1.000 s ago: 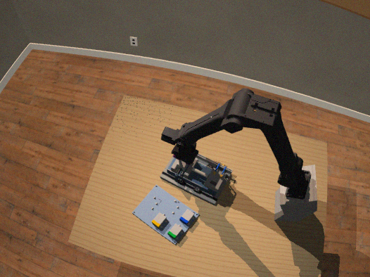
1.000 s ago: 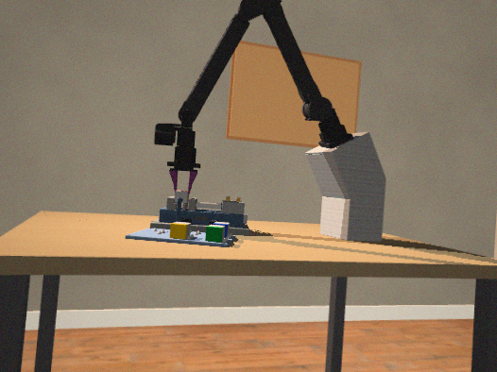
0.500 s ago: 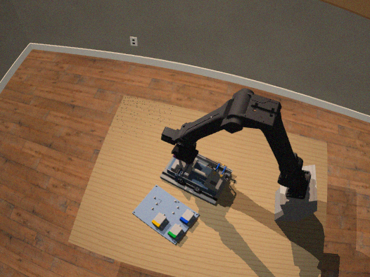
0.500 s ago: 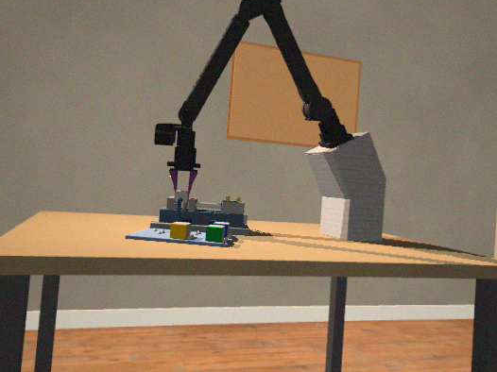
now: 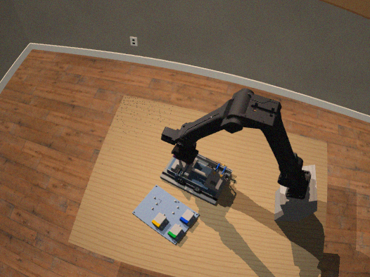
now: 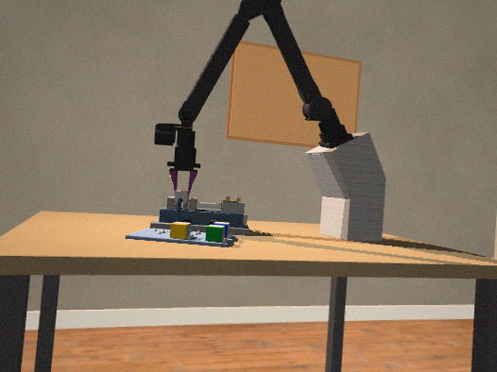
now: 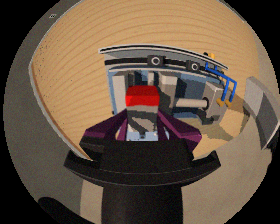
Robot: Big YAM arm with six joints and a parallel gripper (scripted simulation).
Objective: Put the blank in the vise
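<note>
The red-ended blank lies 2 cm below my hand. Also, from my hand: blue-ended blank: 12 cm behind, 22 cm to the left, 9 cm below; milling vise: 7 cm behind, 8 cm below; grey block with hoses: 17 cm behind, 1 cm to the left, 4 cm below.
</note>
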